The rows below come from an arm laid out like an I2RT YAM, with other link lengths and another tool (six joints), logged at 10 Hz.
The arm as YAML. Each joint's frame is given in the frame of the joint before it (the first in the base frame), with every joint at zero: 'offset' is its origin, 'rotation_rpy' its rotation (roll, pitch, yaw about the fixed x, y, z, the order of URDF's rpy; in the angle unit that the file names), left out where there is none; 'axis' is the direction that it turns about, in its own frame. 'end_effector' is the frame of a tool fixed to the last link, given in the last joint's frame.
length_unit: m
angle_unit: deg
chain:
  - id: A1
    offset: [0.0, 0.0, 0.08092]
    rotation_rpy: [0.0, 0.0, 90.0]
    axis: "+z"
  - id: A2
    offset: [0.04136, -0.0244, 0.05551]
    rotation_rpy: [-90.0, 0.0, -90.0]
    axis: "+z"
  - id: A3
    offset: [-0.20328, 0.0, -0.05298]
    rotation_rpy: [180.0, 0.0, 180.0]
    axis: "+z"
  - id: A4
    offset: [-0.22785, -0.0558, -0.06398]
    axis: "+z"
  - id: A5
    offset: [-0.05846, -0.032, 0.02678]
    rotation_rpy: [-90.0, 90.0, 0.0]
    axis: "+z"
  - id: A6
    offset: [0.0, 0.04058, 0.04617]
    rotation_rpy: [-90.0, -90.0, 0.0]
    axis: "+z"
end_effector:
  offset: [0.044, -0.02, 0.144]
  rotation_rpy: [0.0, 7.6, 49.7]
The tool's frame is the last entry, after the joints.
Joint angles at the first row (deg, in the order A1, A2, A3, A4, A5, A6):
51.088, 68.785, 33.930, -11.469, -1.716, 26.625
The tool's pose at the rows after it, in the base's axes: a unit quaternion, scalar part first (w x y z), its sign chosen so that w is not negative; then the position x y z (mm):
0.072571 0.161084 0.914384 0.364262 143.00 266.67 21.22
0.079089 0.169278 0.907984 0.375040 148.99 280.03 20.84
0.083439 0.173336 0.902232 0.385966 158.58 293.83 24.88
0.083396 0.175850 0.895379 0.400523 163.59 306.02 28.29
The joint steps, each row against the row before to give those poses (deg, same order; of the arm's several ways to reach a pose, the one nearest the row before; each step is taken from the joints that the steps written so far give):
3.892, 2.493, 0.934, 2.147, -0.273, 2.491
1.029, 3.674, 1.688, 3.470, 1.355, 1.741
0.004, 3.627, 3.026, 2.018, 0.249, 0.647
0.201, 2.282, 1.695, 2.250, -0.213, 0.916

